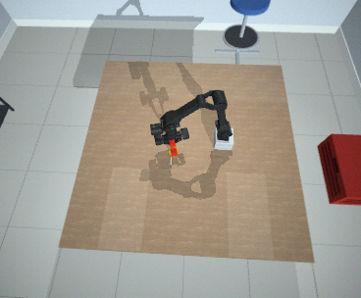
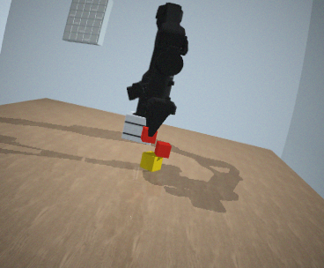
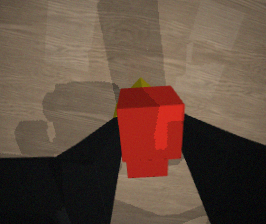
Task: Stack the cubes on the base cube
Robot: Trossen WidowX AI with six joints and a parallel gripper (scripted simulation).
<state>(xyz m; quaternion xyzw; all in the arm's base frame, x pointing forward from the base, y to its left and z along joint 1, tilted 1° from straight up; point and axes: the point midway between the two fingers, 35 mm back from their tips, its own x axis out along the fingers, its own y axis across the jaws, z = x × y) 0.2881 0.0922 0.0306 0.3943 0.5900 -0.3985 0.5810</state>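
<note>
My gripper tip is 10 mm past the yellow cube, 20 mm to the right of it and 70 mm above it.
</note>
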